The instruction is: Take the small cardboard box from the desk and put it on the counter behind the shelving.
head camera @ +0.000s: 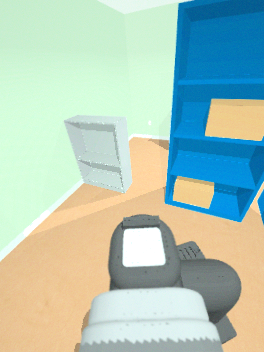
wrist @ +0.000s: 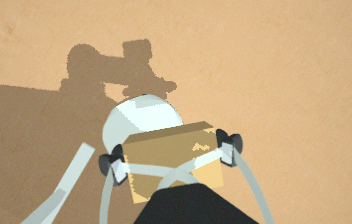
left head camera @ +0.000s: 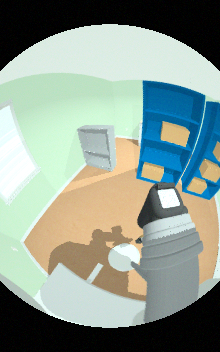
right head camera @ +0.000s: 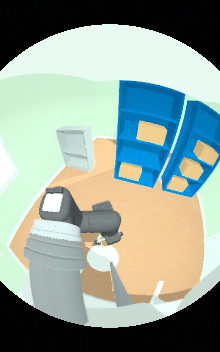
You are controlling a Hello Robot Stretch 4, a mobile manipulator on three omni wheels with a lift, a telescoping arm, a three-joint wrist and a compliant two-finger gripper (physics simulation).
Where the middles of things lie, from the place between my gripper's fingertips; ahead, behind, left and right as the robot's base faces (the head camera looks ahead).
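I see the small cardboard box [wrist: 171,147], and my hand is 2 cm below it.
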